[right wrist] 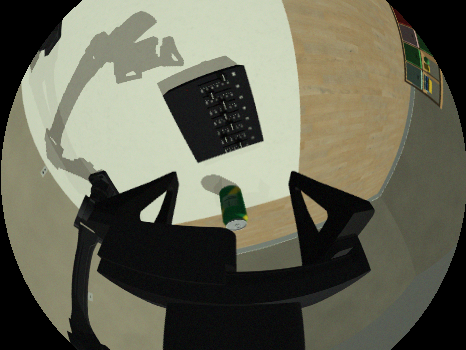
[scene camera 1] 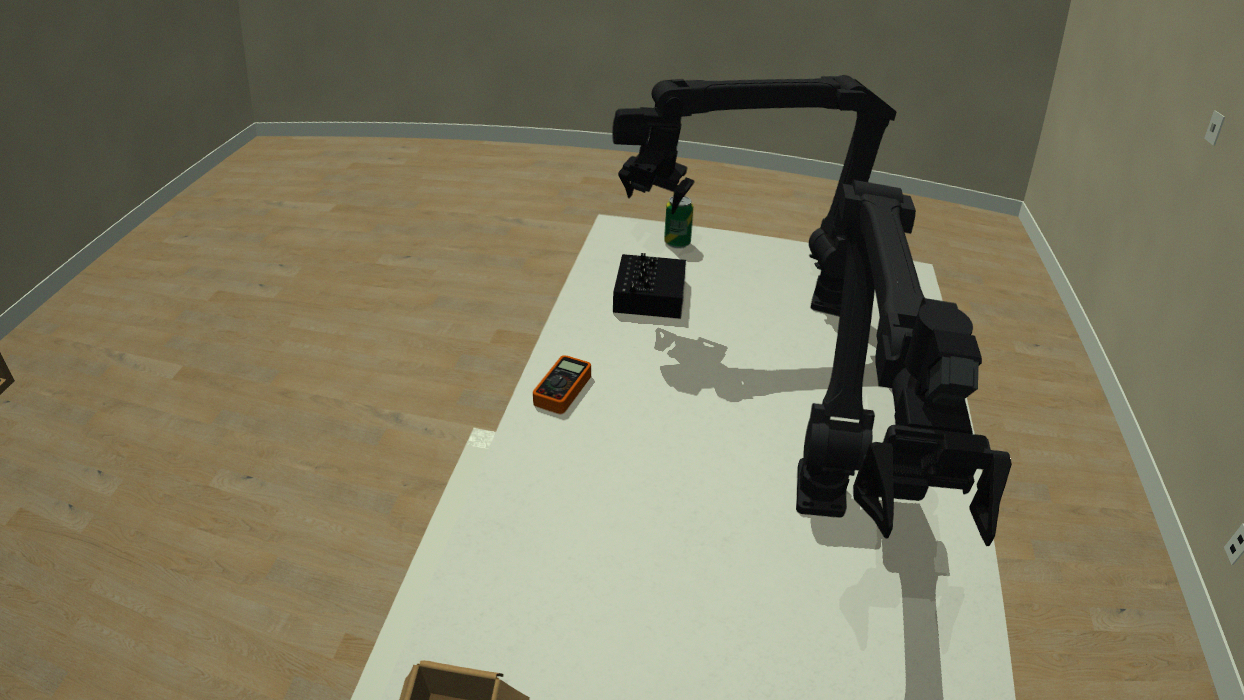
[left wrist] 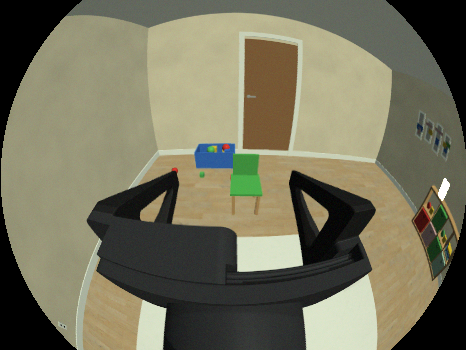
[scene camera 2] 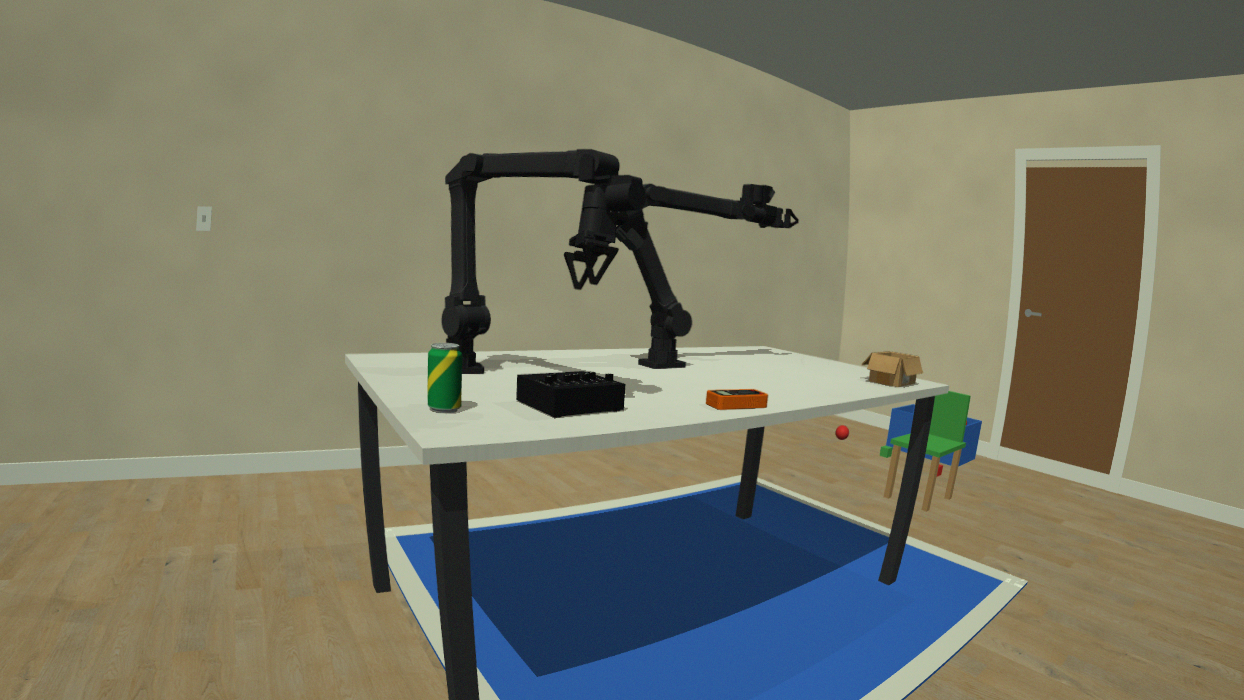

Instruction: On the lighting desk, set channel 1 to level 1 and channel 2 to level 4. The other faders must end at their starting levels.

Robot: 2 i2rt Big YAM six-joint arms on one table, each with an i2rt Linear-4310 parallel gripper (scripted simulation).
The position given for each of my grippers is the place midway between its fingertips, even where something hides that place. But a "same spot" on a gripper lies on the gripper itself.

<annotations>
my right gripper: right wrist; scene camera 1; scene camera 2 585,287; not seen in the left wrist view (out of frame)
can: right wrist; scene camera 1 678,227; scene camera 2; not seen in the left wrist view (out of frame)
same spot on can: (right wrist: 234,214) = (scene camera 2: 460,351)
same spot on my right gripper: (right wrist: 194,254) = (scene camera 1: 656,181)
</annotations>
